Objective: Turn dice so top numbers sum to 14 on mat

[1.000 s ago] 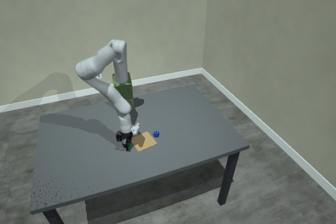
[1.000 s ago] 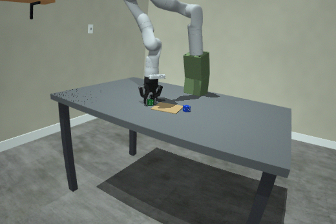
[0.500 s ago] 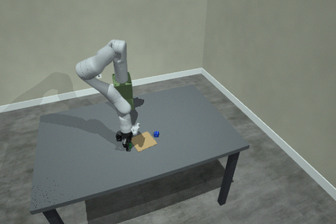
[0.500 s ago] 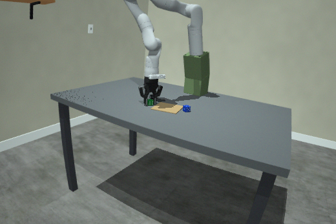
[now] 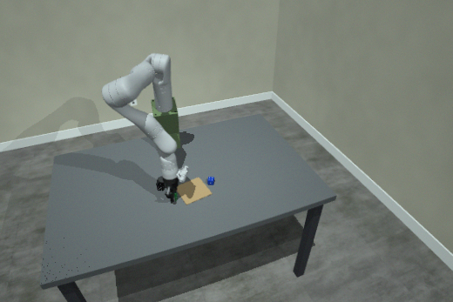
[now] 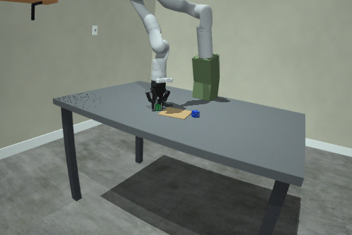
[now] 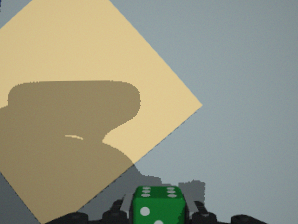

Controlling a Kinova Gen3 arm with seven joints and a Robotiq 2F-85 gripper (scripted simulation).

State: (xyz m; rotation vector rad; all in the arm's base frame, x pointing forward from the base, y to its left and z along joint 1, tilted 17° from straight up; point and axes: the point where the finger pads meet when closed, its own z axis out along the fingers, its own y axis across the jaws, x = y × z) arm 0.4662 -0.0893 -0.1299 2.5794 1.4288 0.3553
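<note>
My hand is 10 cm to the right of the tan mat, 2 cm past it and 2 cm above it. Round my hand: black die: 9 cm behind, 4 cm to the right; blue die: 20 cm to the left, 4 cm behind; green die: right at my hand.
</note>
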